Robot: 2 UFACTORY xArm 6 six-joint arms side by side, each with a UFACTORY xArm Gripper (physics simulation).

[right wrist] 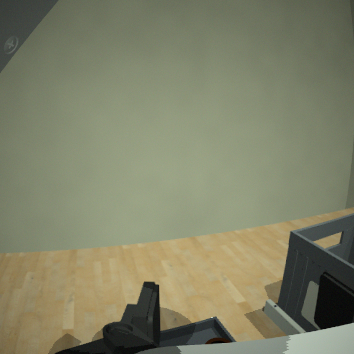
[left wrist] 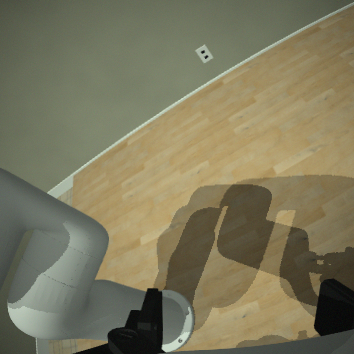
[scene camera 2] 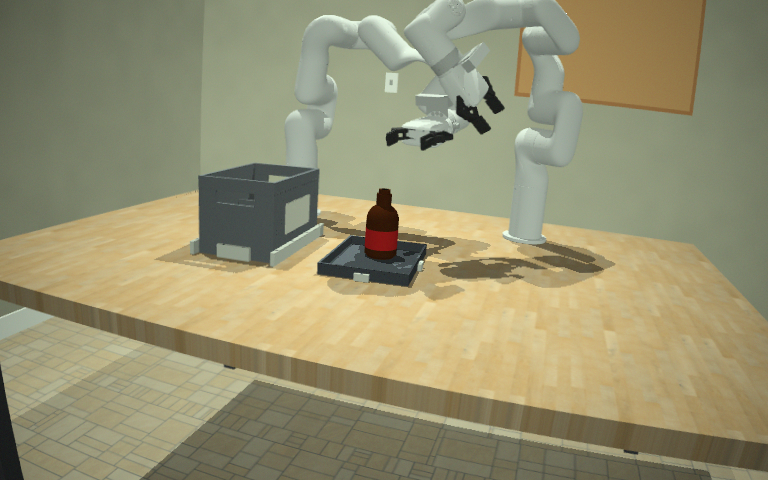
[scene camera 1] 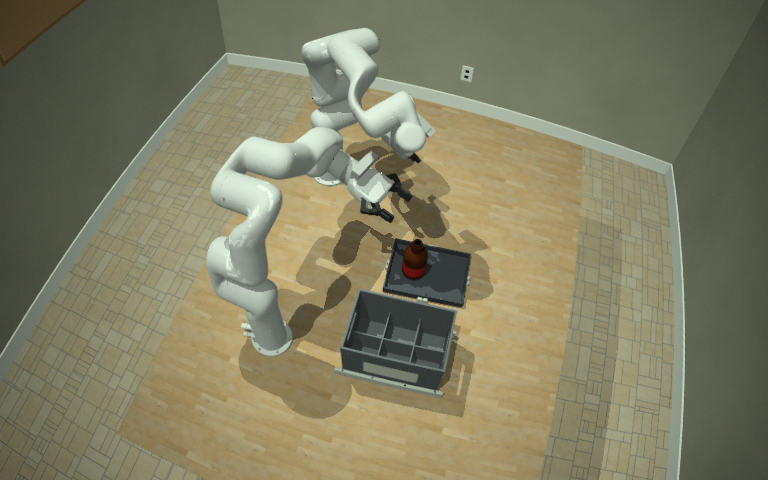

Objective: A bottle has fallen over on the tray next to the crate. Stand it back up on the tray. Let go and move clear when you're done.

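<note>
The brown bottle with a red band stands upright on the dark tray, towards one side of it. A sliver of the bottle's rim shows at the bottom of the right wrist view. My right gripper is open and empty, above and apart from the bottle, back towards the arms. My left gripper is open and empty, higher up and farther from the tray; in scene camera 1 it is mostly hidden by its arm.
The grey crate with divided compartments stands beside the tray, with a small gap between them. Its near side has a pale rail. The two forearms are close together, and the right arm's base stands beside the crate.
</note>
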